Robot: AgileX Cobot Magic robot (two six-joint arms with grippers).
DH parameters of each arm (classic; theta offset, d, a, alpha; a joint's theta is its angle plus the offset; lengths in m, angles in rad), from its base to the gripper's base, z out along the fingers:
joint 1: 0 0.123 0 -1.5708
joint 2: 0.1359 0 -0.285 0
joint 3: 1.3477 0 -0.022 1.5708
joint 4: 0 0.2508 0 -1.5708
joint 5: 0 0 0.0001 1.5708
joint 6: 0 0.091 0 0
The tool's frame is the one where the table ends.
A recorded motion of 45 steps. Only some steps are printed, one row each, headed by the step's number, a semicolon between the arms.
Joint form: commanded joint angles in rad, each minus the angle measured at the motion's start. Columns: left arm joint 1, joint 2, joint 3, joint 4, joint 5, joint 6; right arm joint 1, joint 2, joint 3, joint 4, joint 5, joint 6.
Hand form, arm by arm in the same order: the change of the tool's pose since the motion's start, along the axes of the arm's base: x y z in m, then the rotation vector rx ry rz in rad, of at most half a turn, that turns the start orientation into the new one. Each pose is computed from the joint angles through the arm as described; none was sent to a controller.
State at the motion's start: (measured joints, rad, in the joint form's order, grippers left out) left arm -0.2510 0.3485 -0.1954 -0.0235 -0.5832 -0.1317; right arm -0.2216 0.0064 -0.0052 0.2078 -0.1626 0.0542
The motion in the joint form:
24: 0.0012 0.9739 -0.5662 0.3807 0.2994 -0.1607; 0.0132 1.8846 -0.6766 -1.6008 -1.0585 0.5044
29: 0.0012 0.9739 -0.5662 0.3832 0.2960 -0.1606; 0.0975 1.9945 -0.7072 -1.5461 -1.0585 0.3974
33: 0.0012 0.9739 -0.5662 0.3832 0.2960 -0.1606; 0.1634 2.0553 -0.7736 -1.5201 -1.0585 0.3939
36: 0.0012 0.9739 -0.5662 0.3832 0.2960 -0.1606; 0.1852 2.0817 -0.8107 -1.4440 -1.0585 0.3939
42: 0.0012 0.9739 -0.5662 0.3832 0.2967 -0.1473; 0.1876 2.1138 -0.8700 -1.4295 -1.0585 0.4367
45: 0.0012 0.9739 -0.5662 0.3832 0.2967 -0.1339; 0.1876 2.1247 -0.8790 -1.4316 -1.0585 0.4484
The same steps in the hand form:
24: 0.2022 -0.0619 -0.0134 0.3917 0.6348 -0.0785; 0.2405 0.0389 -0.0880 -0.3645 0.4090 1.2756
29: 0.2022 -0.0620 -0.0131 0.3934 0.6310 -0.0796; 0.2495 0.0610 -0.1133 -0.4021 0.3958 1.3274
33: 0.2022 -0.0620 -0.0131 0.3934 0.6310 -0.0796; 0.2635 0.0792 -0.1214 -0.4124 0.3760 1.3674
36: 0.2022 -0.0620 -0.0131 0.3934 0.6310 -0.0796; 0.2763 0.0837 -0.1220 -0.3861 0.3548 1.3207
42: 0.2022 -0.0620 -0.0132 0.4063 0.6274 -0.0773; 0.2909 0.0835 -0.1230 -0.3553 0.3497 1.3073
45: 0.2022 -0.0620 -0.0132 0.4192 0.6232 -0.0751; 0.2927 0.0835 -0.1253 -0.3436 0.3568 1.3103

